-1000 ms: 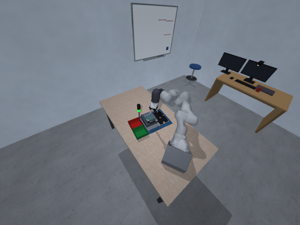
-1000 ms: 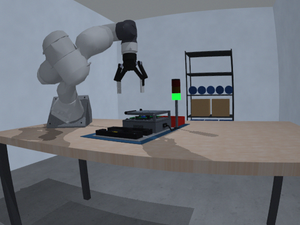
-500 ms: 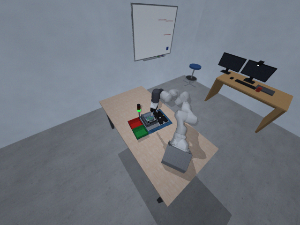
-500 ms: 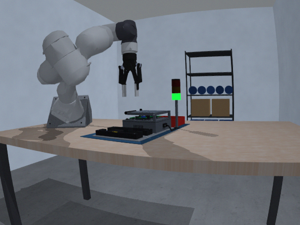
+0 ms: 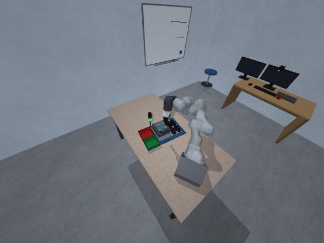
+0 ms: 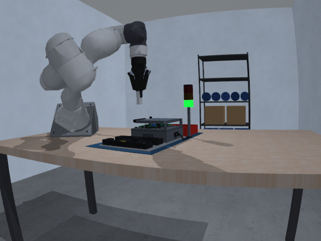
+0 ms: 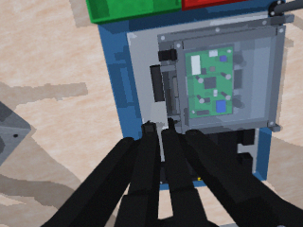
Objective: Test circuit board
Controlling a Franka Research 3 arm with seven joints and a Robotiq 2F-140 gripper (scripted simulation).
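My hand is 4 cm short of the black latch hook, 4 cm to the right of it and 11 cm above it. The rest, counted from my hand: tester plate: 9 cm ahead, 3 cm to the right, 13 cm below; then green circuit board: 8 cm ahead, 3 cm to the right, 13 cm below; then tester lid: 8 cm ahead, 3 cm to the right, 11 cm below.
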